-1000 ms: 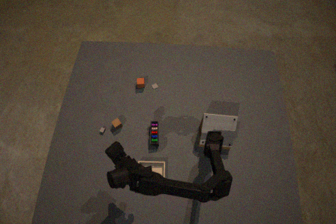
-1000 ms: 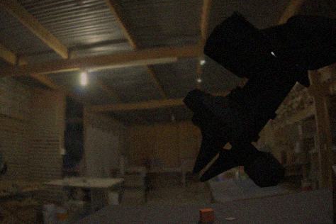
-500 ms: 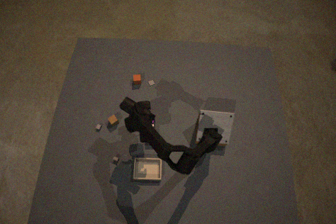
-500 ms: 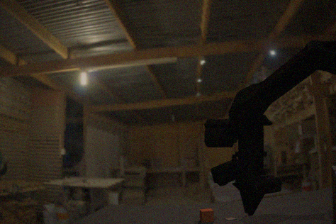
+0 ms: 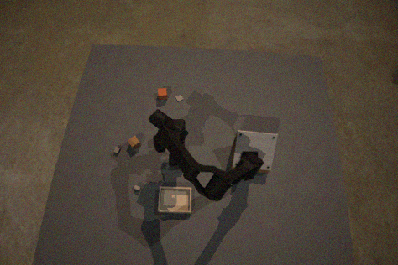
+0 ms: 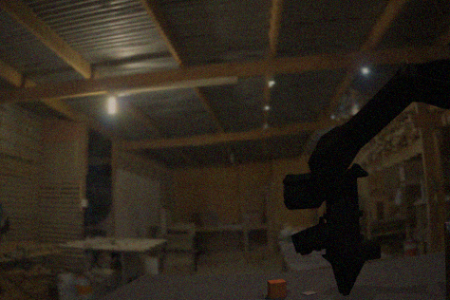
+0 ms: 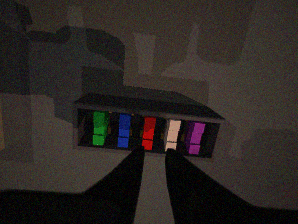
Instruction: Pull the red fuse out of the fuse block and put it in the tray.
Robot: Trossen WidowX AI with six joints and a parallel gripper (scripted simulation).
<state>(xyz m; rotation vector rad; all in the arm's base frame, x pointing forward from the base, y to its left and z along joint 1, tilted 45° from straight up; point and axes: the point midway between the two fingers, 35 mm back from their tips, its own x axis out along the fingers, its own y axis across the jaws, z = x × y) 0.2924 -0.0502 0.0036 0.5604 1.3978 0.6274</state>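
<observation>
My gripper tip is 40 mm above the red fuse. Also, from my gripper tip: tan cube: 200 mm ahead, 50 mm below, 40 mm to the right; then shallow white tray: 200 mm to the left, 70 mm below; then grey tile: 290 mm to the right, 70 mm below, 20 mm ahead.
</observation>
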